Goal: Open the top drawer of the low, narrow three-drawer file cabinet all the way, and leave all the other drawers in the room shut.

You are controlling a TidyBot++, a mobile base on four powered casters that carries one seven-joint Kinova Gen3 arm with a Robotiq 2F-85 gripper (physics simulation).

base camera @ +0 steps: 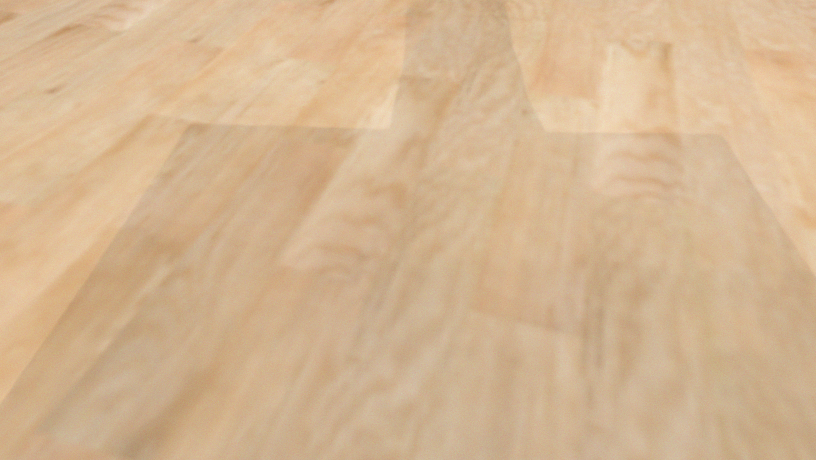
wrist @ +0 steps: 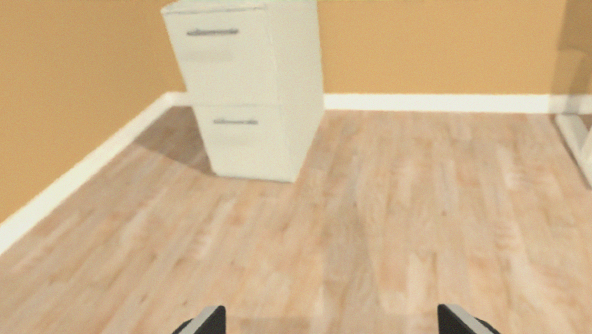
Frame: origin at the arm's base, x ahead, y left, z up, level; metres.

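Seen in the pictures: gripper, fingertip midpoint: (wrist: 329,329).
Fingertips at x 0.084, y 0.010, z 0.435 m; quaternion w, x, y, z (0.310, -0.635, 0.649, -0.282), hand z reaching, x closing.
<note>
A point is followed by its place in that frame.
My gripper (wrist: 332,320) @[x 0.084, y 0.010, z 0.435 m] is open and empty, with its two dark fingertips wide apart at the bottom edge of the wrist view. A white file cabinet (wrist: 240,75) @[x 1.232, y 0.306, z 0.104 m] stands upper left in that view, well ahead of the gripper and apart from it. Its front shows two drawers, each with a grey bar handle, and both look shut. The low, narrow three-drawer file cabinet does not show in either view.
A tan wall (wrist: 440,45) @[x 1.761, y -0.558, z -0.052 m] with a white baseboard (wrist: 435,102) @[x 1.746, y -0.564, z -0.346 m] runs behind the cabinet, and another wall (wrist: 75,75) @[x 1.579, y 1.163, z 0.046 m] runs along the left. Part of a white piece of furniture (wrist: 575,137) shows at the right edge. The base camera shows wooden floor (base camera: 257,68) @[x 0.721, y 0.256, z -0.397 m] with a broad shadow.
</note>
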